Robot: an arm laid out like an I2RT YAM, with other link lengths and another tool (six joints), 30 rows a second.
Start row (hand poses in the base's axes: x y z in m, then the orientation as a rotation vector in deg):
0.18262 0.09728 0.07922 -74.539 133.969 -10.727
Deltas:
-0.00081 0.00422 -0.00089 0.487 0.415 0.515
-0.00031 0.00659 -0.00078 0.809 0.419 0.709
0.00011 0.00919 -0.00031 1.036 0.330 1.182
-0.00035 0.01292 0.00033 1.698 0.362 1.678
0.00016 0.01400 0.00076 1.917 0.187 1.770
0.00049 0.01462 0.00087 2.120 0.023 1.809
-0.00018 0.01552 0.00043 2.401 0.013 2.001
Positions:
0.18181 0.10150 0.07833 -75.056 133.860 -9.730
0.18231 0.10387 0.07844 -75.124 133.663 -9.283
0.18273 0.10647 0.07891 -75.520 133.212 -8.918
0.18227 0.11020 0.07955 -75.776 132.753 -7.956
0.18278 0.11128 0.07998 -75.707 132.499 -7.776
0.18311 0.11190 0.08009 -75.589 132.294 -7.625
0.18244 0.11280 0.07965 -75.666 132.091 -7.239

